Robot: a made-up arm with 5 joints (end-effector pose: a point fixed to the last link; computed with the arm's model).
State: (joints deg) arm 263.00 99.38 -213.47 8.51 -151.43
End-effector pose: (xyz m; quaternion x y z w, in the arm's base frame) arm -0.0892 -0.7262 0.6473 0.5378 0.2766 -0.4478 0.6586
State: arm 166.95 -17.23 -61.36 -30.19 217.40
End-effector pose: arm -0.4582 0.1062 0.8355 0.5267 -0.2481 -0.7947 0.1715
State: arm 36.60 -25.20 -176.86 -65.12 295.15
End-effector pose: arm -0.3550 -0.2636 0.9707 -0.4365 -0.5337 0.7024 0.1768
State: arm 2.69 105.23 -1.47 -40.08 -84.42
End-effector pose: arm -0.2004 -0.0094 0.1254 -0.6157 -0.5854 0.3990 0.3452
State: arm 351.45 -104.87 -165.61 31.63 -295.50
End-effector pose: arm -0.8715 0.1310 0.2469 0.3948 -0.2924 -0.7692 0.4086
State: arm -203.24 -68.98 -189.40 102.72 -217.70
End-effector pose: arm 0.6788 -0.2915 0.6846 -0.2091 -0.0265 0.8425 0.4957
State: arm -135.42 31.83 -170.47 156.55 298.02
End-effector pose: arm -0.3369 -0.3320 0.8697 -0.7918 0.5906 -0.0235 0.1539
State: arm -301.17 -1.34 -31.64 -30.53 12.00
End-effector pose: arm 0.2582 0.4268 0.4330 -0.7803 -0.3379 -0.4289 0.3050
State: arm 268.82 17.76 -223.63 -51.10 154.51
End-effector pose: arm 0.0050 0.2428 0.9468 -0.3375 -0.5228 -0.6662 0.4109
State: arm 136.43 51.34 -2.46 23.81 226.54
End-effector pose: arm 0.0353 -0.0336 0.0741 -0.5690 0.5701 -0.5924 0.0154
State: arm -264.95 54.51 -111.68 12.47 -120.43
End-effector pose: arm -0.0737 0.8342 0.3564 -0.2818 0.8809 0.3710 0.0835
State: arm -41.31 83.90 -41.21 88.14 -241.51
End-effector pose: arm -0.0254 0.0223 -0.0055 0.0730 -0.4096 -0.7108 0.5672
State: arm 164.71 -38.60 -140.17 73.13 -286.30
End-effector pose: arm 0.1483 -0.0406 1.2071 -0.4235 -0.4311 0.3888 0.6955
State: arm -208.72 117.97 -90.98 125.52 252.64
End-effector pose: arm -0.0158 0.0086 -0.1741 -0.1506 0.1838 -0.9009 0.3633
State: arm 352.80 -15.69 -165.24 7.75 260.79
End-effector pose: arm -0.2018 0.0255 1.2469 0.0413 0.0428 0.5979 0.7994
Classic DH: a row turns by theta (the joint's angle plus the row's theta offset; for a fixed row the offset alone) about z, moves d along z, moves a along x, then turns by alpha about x. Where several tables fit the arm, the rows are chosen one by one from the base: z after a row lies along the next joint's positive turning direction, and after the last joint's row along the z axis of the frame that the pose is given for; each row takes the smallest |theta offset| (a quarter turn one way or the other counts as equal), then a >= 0, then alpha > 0; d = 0 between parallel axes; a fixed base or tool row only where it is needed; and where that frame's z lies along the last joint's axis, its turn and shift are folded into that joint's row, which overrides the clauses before.
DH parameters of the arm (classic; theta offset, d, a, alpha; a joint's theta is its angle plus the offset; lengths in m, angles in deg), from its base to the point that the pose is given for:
joint 1: 0 0.3862 0 -90
joint 2: -79.35 0 0.3231 0
joint 3: -23.4 0 -0.4303 0
joint 4: -77.25 0 -0.0871 90
joint 5: 180 0.1112 0 0

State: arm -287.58 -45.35 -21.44 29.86 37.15
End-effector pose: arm 0.1135 0.3581 0.5372 -0.9039 -0.2874 -0.1826 0.2588
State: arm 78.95 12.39 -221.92 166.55 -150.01
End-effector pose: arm -0.0045 -0.0231 0.9799 -0.3856 0.8468 0.2981 0.2129
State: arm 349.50 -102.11 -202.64 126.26 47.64
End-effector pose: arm -0.6862 0.1272 0.1742 -0.0115 0.0064 -0.9479 0.3184
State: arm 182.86 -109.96 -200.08 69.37 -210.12
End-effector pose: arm 0.7178 0.0359 -0.0302 0.4843 0.1434 0.8388 0.2034
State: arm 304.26 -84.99 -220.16 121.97 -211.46
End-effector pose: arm -0.3900 0.5725 0.2603 -0.0058 -0.0271 -0.6894 0.7239
